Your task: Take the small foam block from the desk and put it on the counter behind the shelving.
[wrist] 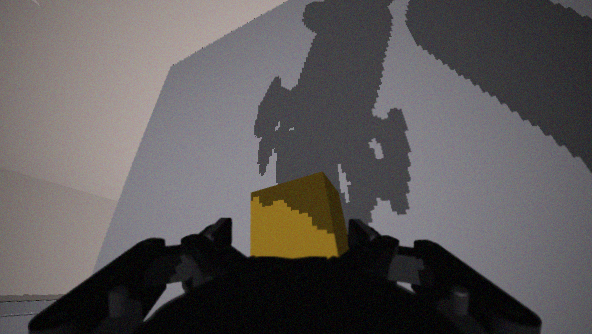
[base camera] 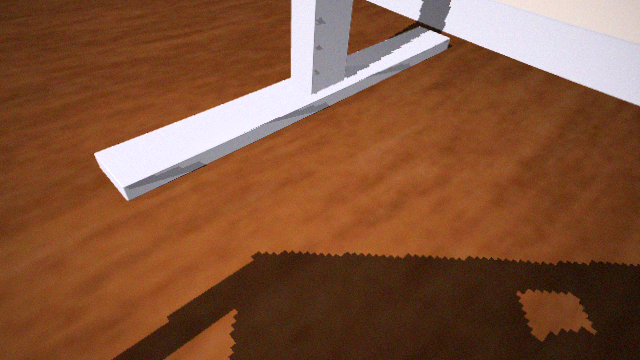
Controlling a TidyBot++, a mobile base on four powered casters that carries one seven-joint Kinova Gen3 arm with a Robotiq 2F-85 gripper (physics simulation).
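Frame: origin at the arm's base, x left, y down, z back, level; millimetres.
Seen in the pictures: gripper, between the fingertips: [wrist: 290, 231].
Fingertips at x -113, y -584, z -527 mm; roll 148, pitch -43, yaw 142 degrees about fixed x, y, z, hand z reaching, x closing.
Offsets run from my fingertips to a thing's top centre. "spot": to the spot under its first point. Level surfaces: height alone.
The small foam block @(dy -15, dx +5, dz +13 mm) [wrist: 292, 227] is yellow and stands on the pale grey desk top @(dy +30 mm) [wrist: 200, 150]. In the wrist view it shows at the lower middle, turned slightly, with part of its face in shadow. Its lower part is hidden behind the black gripper body. My gripper [wrist: 290, 231] is open, with one fingertip on each side of the block in this view. The right fingertip looks nearer to the block than the left one. The gripper does not show in the base camera view. The counter and the shelving do not show in either view.
In the base camera view, a white desk leg @(spot: dy +880, dx +118, dz -141 mm) [base camera: 302, 45] with a long foot [base camera: 200, 130] stands on the brown wooden floor @(dy +980 mm) [base camera: 450, 175]. A white baseboard [base camera: 530, 40] runs along the wall behind it. The arm's shadow [wrist: 345, 65] falls across the desk top.
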